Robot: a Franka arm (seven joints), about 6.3 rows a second.
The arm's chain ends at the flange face. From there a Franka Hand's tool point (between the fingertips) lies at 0.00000 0.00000 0.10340 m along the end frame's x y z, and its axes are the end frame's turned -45 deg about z.
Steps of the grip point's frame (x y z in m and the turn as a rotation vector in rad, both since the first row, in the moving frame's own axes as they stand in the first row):
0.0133 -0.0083 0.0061 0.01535 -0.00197 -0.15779
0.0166 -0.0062 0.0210 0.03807 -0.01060 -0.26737
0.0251 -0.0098 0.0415 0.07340 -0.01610 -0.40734
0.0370 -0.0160 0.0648 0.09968 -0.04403 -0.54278
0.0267 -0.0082 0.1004 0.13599 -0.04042 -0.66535
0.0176 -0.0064 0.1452 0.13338 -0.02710 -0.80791
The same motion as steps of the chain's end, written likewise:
0.0049 -0.0144 0.0061 0.00946 -0.01225 -0.15779
0.0111 -0.0146 0.0211 0.01942 -0.03441 -0.26737
0.0180 -0.0219 0.0418 0.04052 -0.06329 -0.40734
0.0259 -0.0364 0.0654 0.03935 -0.10162 -0.54278
0.0272 -0.0223 0.1014 0.06758 -0.12474 -0.66535
0.0214 -0.0145 0.1461 0.07515 -0.11348 -0.80791

